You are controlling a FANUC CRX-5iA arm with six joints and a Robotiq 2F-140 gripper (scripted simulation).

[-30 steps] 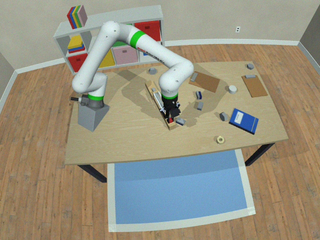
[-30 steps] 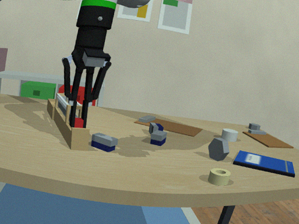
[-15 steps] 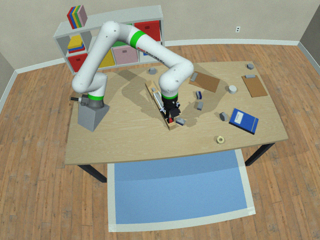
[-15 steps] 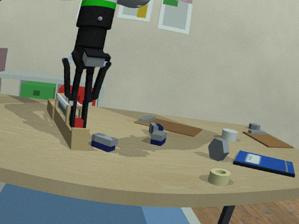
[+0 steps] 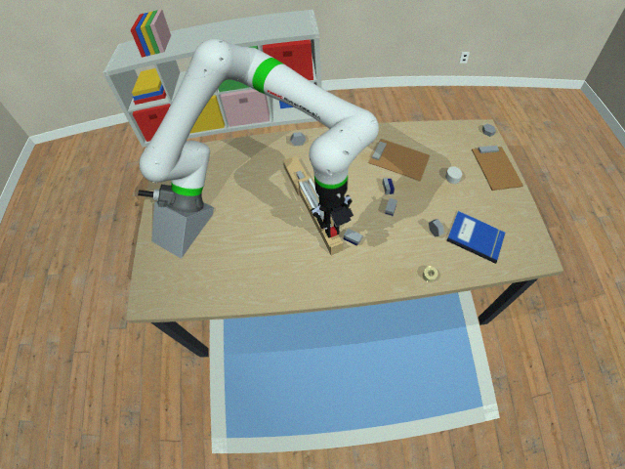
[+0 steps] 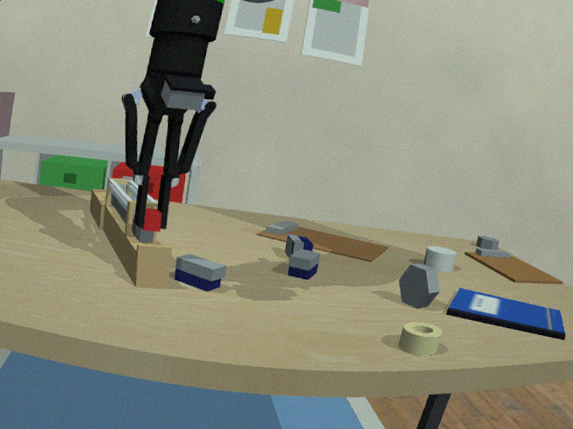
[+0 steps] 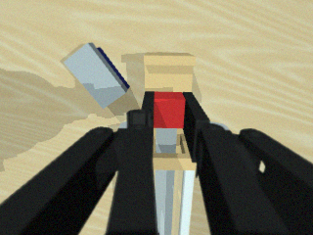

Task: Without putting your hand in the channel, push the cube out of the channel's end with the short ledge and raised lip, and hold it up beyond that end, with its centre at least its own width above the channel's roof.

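Right now the grey-and-blue block is 9 cm below my hand, 7 cm ahead of it and 1 cm to the left of it. Also, from my hand: red cube: 2 cm below; tape roll: 32 cm ahead, 17 cm to the right, 9 cm below; wooden channel: 14 cm to the left, 5 cm below, 5 cm behind.
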